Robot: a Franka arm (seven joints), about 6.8 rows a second.
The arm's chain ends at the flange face. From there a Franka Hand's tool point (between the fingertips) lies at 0.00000 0.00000 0.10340 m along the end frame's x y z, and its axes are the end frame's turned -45 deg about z.
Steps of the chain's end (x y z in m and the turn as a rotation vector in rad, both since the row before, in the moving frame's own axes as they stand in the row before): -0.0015, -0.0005, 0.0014, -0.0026, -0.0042, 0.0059; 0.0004, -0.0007, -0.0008, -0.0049, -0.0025, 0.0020; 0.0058, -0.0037, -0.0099, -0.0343, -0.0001, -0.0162; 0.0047, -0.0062, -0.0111, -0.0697, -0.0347, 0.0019; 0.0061, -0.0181, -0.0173, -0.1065, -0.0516, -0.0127
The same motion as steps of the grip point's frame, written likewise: -0.0012, -0.0015, 0.0014, 0.0011, -0.0048, 0.0059; 0.0002, 0.0000, -0.0008, -0.0017, -0.0052, 0.0020; 0.0042, 0.0040, -0.0100, -0.0242, -0.0243, -0.0162; 0.0001, 0.0015, -0.0114, -0.0247, -0.0738, 0.0019; 0.0056, -0.0044, -0.0180, -0.0388, -0.1118, -0.0127
